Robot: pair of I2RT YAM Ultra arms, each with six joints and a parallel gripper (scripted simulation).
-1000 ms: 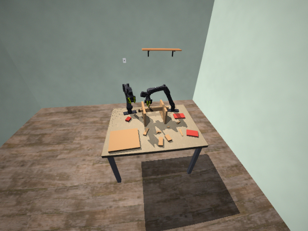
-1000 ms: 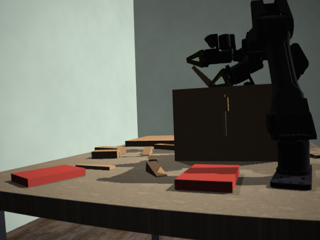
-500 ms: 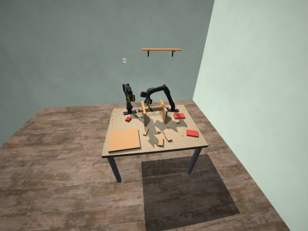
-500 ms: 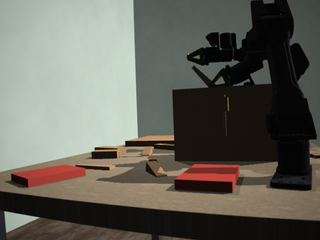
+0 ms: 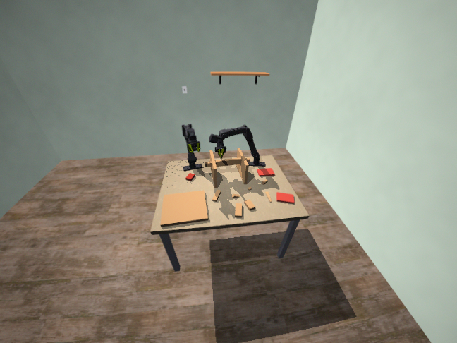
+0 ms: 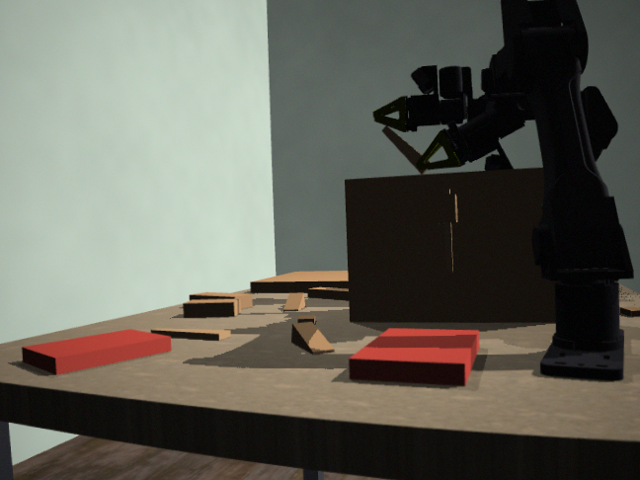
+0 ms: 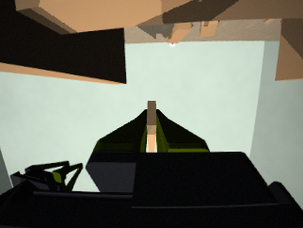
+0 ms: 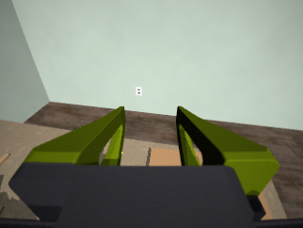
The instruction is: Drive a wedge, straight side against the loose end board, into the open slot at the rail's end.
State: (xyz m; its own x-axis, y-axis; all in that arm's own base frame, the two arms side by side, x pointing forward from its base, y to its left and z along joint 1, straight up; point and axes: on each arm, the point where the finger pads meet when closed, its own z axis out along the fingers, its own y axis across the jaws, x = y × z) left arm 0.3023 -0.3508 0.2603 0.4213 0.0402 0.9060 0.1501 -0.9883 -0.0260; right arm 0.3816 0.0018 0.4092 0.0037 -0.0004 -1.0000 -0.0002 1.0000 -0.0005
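The rail is 100 mm below my left hand, 70 mm to the left of it and 60 mm behind it. From my left hand the other things lie so: flat board (320 mm to the right, 320 mm ahead, 250 mm below).
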